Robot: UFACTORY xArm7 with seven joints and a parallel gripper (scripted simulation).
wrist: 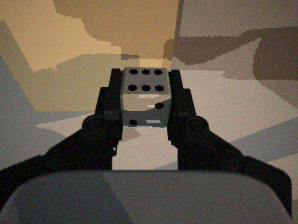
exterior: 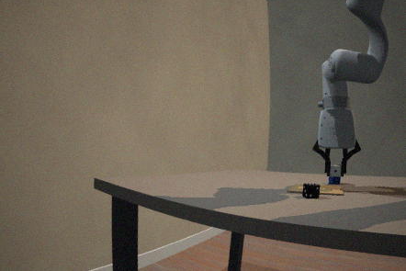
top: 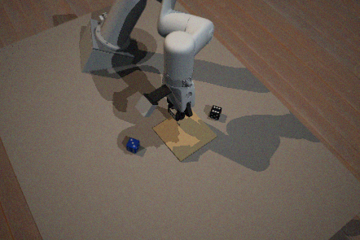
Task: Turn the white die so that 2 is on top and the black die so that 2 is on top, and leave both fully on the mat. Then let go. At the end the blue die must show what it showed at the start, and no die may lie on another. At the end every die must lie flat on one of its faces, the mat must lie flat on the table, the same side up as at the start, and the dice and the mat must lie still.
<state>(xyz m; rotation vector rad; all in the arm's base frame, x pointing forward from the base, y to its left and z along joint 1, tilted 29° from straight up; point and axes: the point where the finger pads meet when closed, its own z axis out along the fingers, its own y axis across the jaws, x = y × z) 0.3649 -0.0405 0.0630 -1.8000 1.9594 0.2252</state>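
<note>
Now: hand 5 cm short of the tan mat and 6 cm above it. Round my hand: blue die (16 cm to the right, 4 cm below); white die (1 cm below); black die (6 cm ahead, 11 cm to the left, 4 cm below).
</note>
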